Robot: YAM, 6 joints.
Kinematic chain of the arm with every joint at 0, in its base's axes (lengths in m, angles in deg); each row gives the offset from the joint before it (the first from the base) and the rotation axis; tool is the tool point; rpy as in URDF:
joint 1: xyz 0 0 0.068 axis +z
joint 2: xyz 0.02 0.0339 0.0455 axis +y
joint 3: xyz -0.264 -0.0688 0 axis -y
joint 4: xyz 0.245 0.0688 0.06 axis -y
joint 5: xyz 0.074 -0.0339 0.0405 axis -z
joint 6: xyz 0.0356 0 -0.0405 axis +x
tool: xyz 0 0 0 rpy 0 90 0
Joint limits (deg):
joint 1: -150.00..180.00
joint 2: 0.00..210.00
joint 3: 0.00..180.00
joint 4: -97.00..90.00
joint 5: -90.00..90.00
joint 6: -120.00..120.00
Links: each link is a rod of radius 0.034 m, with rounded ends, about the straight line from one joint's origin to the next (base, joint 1, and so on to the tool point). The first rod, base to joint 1, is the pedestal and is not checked.
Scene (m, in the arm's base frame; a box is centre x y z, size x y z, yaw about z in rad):
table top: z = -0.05
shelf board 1: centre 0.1 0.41 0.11 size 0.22 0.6 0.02 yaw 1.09
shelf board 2: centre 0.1 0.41 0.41 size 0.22 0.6 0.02 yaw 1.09
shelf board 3: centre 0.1 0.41 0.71 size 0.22 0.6 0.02 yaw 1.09
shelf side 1: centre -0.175 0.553 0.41 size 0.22 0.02 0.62 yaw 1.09
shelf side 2: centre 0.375 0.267 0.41 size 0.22 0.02 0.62 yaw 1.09
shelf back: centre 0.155 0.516 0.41 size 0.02 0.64 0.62 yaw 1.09
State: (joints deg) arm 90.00 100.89 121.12 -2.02 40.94 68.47
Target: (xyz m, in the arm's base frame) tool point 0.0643 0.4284 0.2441
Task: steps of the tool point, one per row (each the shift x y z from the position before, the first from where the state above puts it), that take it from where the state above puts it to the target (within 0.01 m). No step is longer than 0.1 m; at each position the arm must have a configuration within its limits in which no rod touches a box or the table.
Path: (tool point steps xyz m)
1: -0.0477 -0.0685 0.0077
2: -0.0259 -0.0728 -0.0077
3: -0.0036 0.0305 -0.0745
4: 0.0030 0.0123 -0.0783
5: 0.0081 -0.0064 -0.0771
6: 0.0118 -0.0242 -0.0713
7: 0.0187 0.0644 0.0102
8: 0.0319 0.0624 0.0000
9: 0.0447 0.0558 -0.0102

